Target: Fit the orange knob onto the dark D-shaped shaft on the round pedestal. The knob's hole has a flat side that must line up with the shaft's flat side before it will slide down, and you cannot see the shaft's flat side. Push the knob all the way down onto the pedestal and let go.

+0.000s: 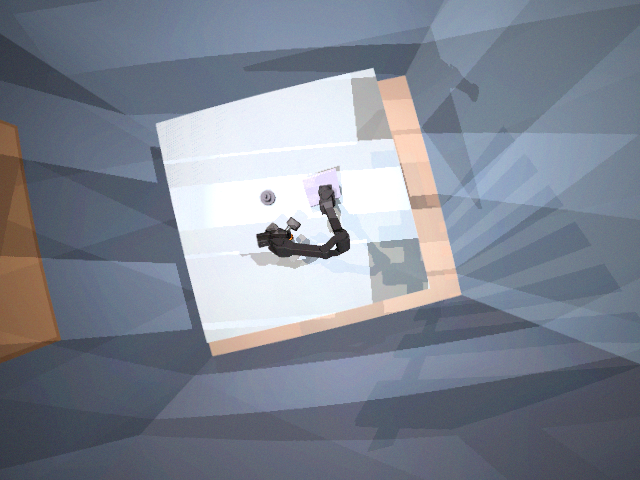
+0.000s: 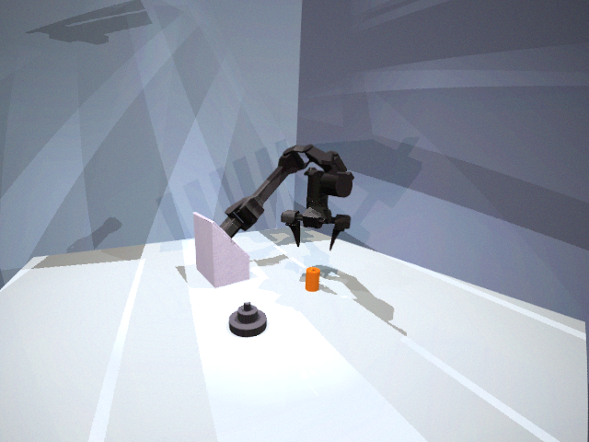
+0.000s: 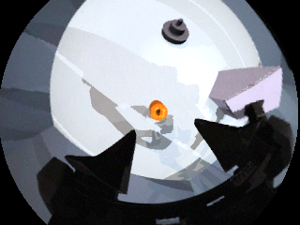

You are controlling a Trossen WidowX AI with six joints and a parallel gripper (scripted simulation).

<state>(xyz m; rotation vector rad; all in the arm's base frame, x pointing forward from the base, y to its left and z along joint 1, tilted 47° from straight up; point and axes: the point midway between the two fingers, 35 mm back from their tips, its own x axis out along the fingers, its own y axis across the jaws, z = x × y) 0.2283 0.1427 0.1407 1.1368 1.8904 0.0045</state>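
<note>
Right now my gripper tip is 100 mm above the orange knob. Also, from my gripper tip: dark round pedestal (90 mm ahead, 230 mm to the right, 90 mm below).
</note>
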